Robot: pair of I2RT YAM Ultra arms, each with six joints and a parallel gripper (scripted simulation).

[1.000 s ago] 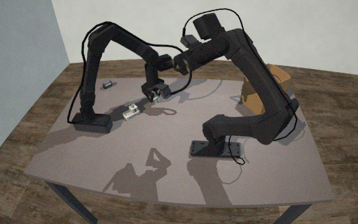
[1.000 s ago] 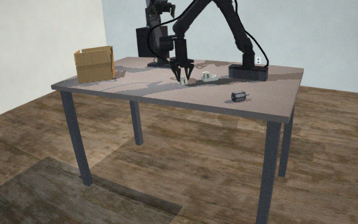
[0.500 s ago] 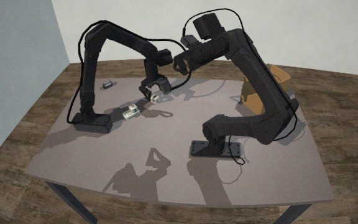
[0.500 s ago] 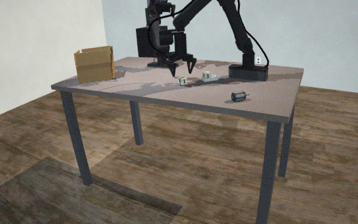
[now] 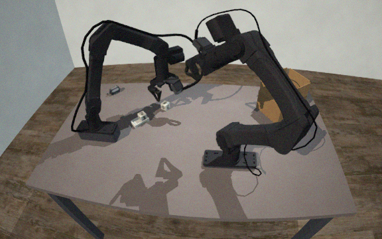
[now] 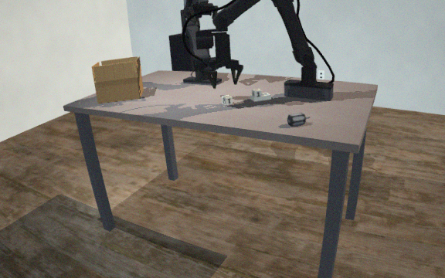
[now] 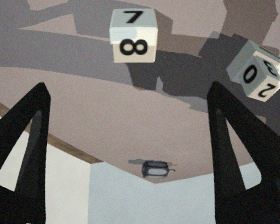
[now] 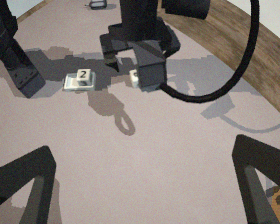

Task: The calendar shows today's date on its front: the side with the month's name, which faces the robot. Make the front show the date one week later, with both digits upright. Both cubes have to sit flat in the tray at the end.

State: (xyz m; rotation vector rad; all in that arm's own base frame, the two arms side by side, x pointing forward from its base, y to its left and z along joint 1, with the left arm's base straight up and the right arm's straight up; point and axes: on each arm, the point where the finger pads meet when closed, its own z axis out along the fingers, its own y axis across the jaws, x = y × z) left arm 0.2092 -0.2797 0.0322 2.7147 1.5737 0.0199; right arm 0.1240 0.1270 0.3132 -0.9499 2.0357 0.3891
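The white calendar tray lies 12 cm behind my left hand, 9 cm to the left of it and 7 cm below it. Round my left hand: cardboard box (12 cm ahead, 54 cm to the right, 1 cm below).
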